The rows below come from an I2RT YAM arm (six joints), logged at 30 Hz.
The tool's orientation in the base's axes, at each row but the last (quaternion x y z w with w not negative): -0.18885 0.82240 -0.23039 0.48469; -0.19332 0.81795 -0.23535 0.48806; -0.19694 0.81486 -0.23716 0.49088; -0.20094 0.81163 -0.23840 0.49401; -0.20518 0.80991 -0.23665 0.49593; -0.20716 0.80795 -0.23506 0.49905; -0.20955 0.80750 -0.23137 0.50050; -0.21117 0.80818 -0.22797 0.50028
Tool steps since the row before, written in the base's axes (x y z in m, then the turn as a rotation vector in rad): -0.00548 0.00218 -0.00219 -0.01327 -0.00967 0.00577; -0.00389 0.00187 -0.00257 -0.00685 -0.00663 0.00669; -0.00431 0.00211 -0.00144 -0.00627 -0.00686 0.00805; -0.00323 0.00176 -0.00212 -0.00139 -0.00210 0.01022; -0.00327 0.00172 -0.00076 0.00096 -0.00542 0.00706; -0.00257 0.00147 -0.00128 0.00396 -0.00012 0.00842; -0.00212 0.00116 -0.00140 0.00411 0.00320 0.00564; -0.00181 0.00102 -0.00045 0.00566 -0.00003 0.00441
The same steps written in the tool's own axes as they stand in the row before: 0.00291 0.00350 -0.00434 0.00715 -0.01004 -0.01229; 0.00254 0.00333 -0.00277 0.00196 -0.00865 -0.00755; 0.00175 0.00292 -0.00367 0.00087 -0.00967 -0.00754; 0.00190 0.00295 -0.00239 -0.00544 -0.00755 -0.00492; 0.00095 0.00215 -0.00295 -0.00232 -0.00859 -0.00096; 0.00114 0.00219 -0.00208 -0.00755 -0.00543 0.00030; 0.00121 0.00198 -0.00156 -0.00753 -0.00115 0.00099; 0.00048 0.00129 -0.00162 -0.00545 -0.00322 0.00338
